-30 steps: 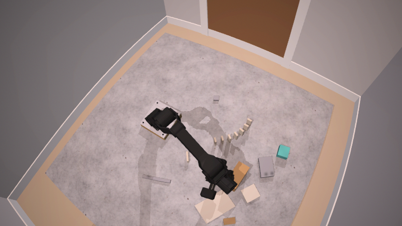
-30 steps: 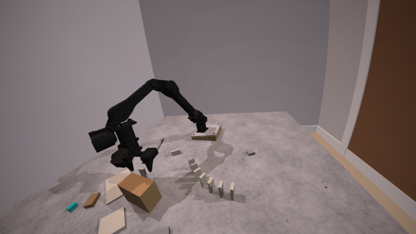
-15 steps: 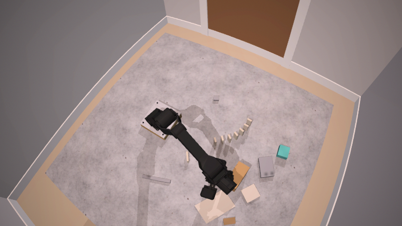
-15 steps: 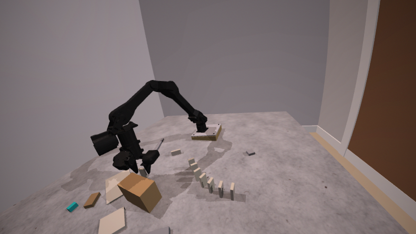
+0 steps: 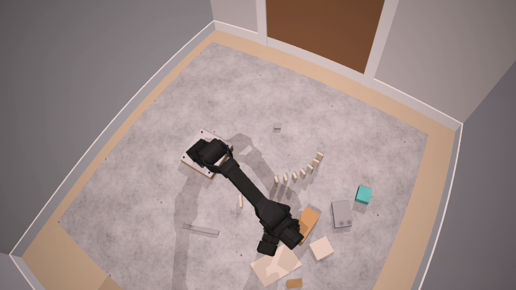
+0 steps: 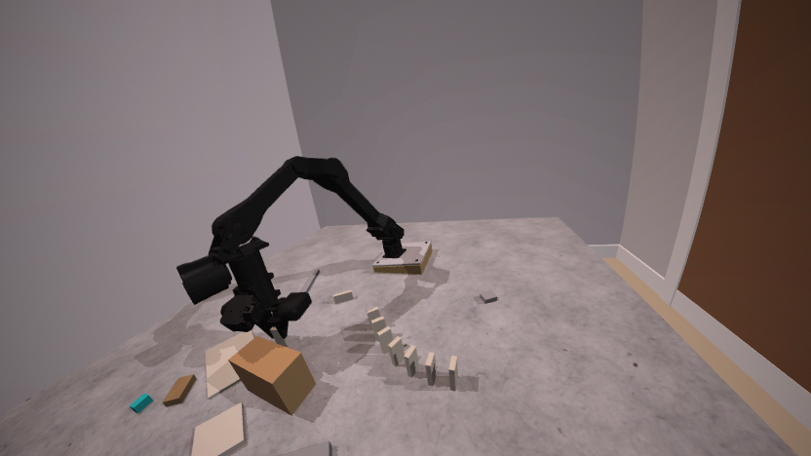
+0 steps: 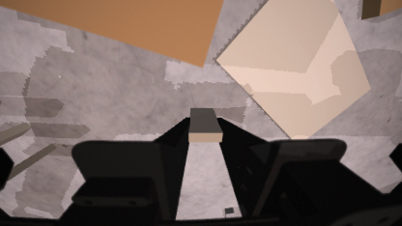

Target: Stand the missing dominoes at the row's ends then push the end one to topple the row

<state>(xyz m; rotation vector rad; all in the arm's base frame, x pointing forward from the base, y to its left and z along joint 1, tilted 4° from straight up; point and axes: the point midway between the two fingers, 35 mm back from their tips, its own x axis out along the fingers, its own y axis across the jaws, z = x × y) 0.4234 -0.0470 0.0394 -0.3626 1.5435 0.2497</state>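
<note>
My gripper tip is 9 cm to the right of the orange box, 7 cm short of it and 1 cm below it. Also, from my gripper tip: small brown block: 18 cm ahead, 10 cm to the right, 2 cm below; then small cream tile: 17 cm ahead, 7 cm to the left, 2 cm below; then cream flat panel: 8 cm to the right, 8 cm ahead, 2 cm below.
</note>
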